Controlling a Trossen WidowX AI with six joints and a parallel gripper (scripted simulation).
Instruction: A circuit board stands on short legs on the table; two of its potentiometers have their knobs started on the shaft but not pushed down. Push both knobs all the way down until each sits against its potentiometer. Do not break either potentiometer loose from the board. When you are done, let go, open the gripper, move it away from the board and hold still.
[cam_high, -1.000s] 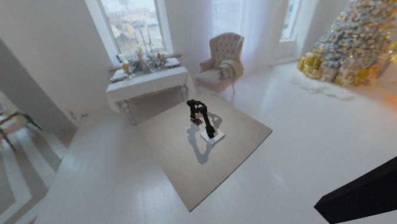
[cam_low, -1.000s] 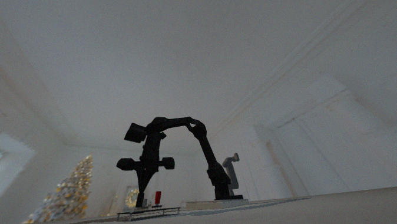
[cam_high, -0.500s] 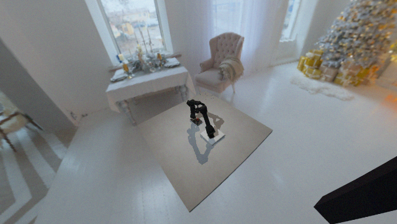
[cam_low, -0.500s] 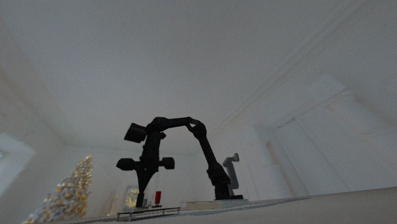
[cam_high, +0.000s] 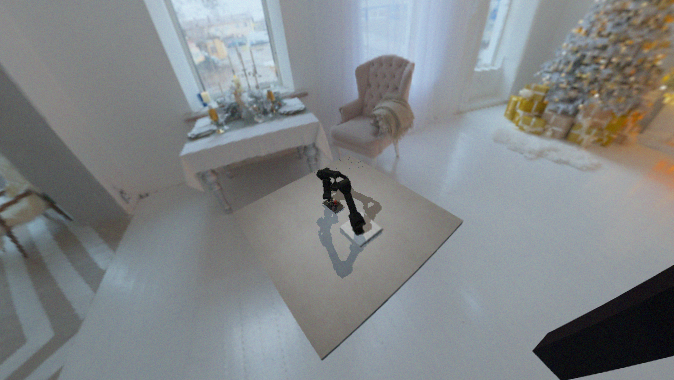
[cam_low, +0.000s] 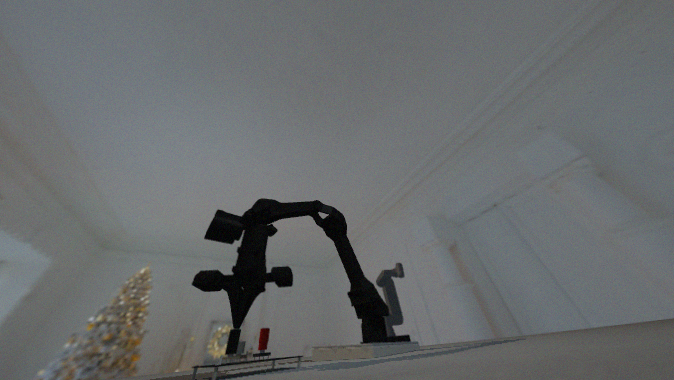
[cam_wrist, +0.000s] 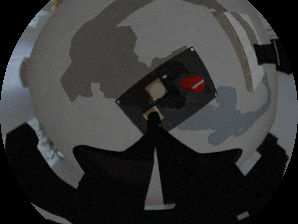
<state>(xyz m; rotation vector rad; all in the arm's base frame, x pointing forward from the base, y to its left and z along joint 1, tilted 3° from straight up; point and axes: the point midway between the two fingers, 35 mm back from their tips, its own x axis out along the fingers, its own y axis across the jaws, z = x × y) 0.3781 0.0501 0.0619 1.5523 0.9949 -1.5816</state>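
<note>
Right now my gripper tip is 20 mm above the black knob. Round my gripper tip: red knob: 60 mm behind, 30 mm to the right, 10 mm below.
</note>
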